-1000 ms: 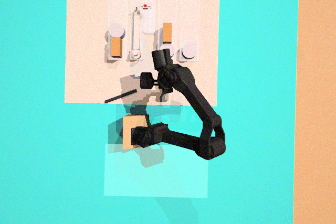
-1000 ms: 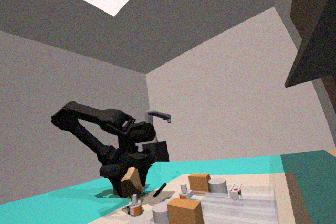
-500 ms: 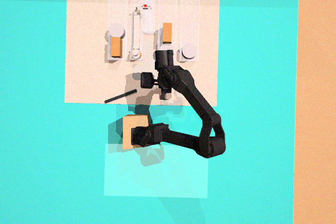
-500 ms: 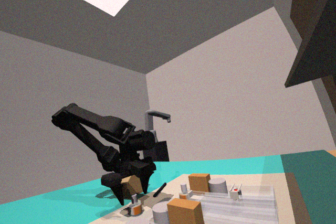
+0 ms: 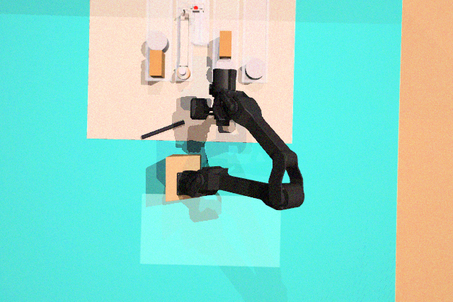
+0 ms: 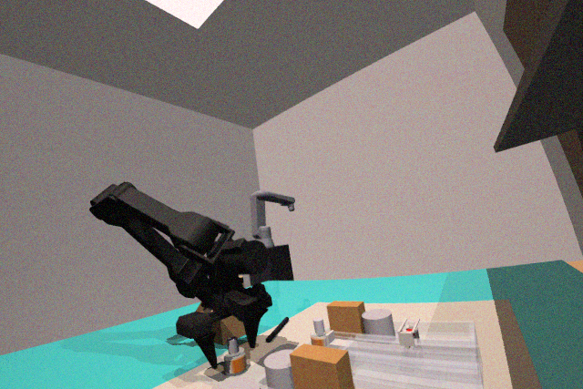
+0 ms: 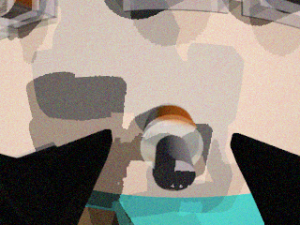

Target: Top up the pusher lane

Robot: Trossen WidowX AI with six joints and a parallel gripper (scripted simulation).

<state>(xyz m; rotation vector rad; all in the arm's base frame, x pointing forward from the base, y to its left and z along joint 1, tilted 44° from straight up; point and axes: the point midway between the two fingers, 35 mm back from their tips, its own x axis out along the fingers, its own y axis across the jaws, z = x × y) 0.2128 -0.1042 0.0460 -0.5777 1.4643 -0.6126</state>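
The sprung lane is 270 mm ahead of my gripper tip, 100 mm to the left of it and 10 mm below it. From my gripper tip the other things lie so: red mark (300 mm ahead, 80 mm to the left, 40 mm above); then black pen (190 mm to the left, 60 mm behind, 20 mm below).
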